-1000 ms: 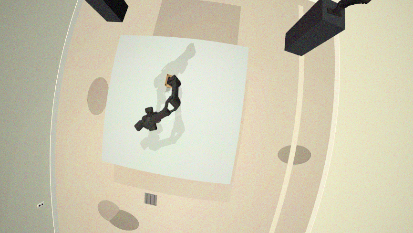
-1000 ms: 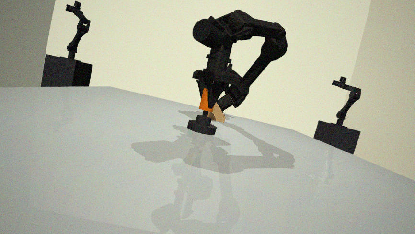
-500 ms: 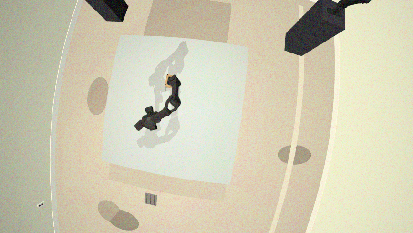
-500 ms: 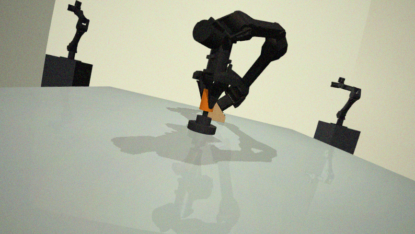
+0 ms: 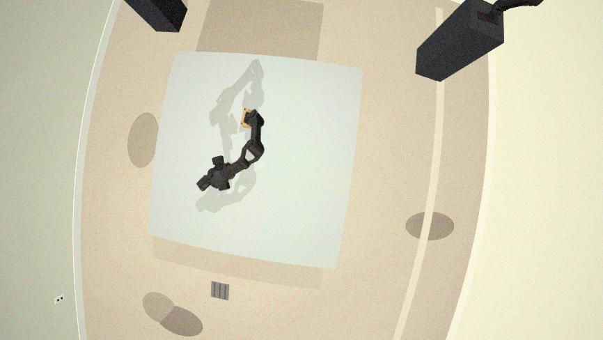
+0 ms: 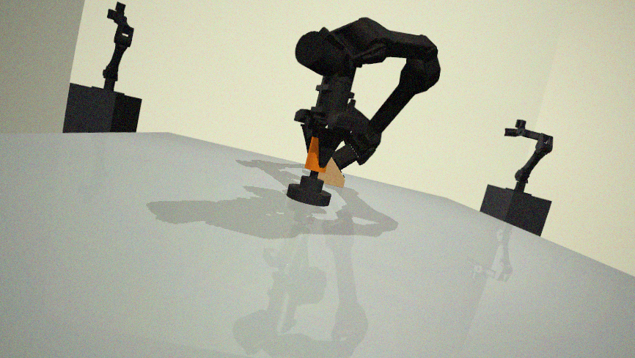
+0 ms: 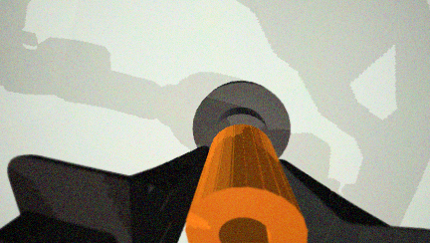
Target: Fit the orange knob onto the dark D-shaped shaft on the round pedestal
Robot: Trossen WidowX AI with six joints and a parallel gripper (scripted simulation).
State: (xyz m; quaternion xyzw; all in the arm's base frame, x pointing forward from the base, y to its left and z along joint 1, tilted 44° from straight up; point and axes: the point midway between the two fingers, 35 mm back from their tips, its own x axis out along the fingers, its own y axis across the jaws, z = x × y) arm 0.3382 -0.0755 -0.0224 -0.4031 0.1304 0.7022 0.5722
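Now: the orange knob 2 cm above my gripper tip. From my gripper tip the other things lie so: dark round pedestal (4 cm below).
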